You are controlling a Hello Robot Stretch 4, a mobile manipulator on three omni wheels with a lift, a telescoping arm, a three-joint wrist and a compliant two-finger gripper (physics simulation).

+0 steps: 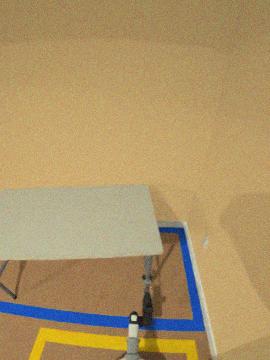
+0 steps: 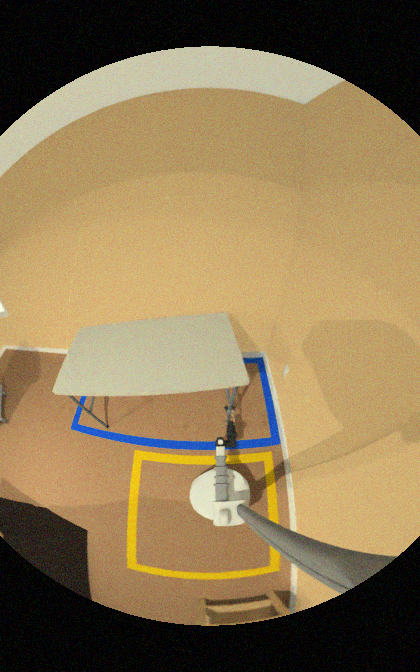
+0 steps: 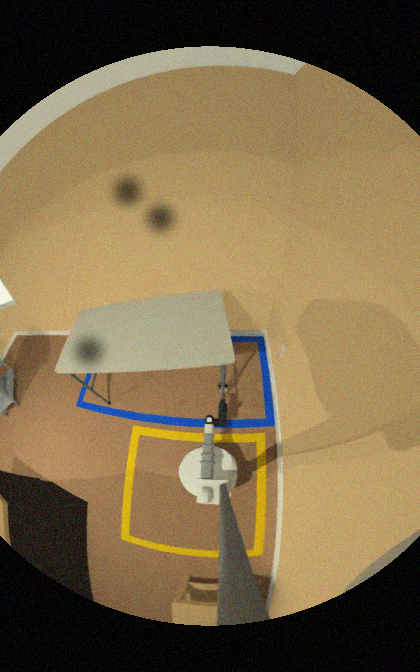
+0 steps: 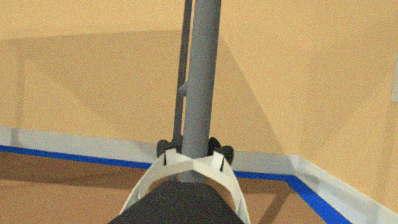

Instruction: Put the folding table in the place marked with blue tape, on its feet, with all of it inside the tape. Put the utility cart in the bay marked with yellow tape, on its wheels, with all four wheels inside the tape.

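Frame: origin at the robot's base, x ahead, y left, z up, level; millimetres.
Seen in the pictures: gripper, fingertip midpoint: (image 4: 195, 148).
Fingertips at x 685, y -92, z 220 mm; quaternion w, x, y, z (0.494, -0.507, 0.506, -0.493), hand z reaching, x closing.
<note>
Pixels of each thing's top centre, then the offset from my fingertips to it. "pt": a spot on its surface instead.
- folding table, surface spot: (image 2: 155, 355) (image 1: 78, 220) pt 89 mm ahead, 473 mm left, 495 mm up
- right leg, surface spot: (image 4: 202, 75) pt 58 mm back, 0 mm left, 80 mm up
The folding table (image 1: 75, 222) (image 2: 155, 355) (image 3: 150, 335) stands with its pale top up over the blue tape (image 1: 190, 280) (image 2: 175, 444) (image 3: 266, 380) (image 4: 320, 201). Its top hides the tape's back left part; whether every foot touches the floor is unclear. My gripper (image 1: 147, 279) (image 2: 230, 409) (image 3: 223, 386) (image 4: 195, 148) is shut on the table's near right leg (image 4: 202, 75), below the top. The yellow tape (image 1: 75, 337) (image 2: 132, 515) (image 3: 128, 490) lies nearer. A grey object (image 3: 6, 387) is cut off at the left edge; I cannot tell whether it is the utility cart.
My round white base (image 2: 202, 492) (image 3: 192, 470) stands within the yellow outline. Walls are close behind and right of the table. A black block (image 2: 45, 545) (image 3: 50, 530) is at the lower left, and an open light-brown box (image 2: 240, 611) (image 3: 192, 612) is beyond the yellow tape.
</note>
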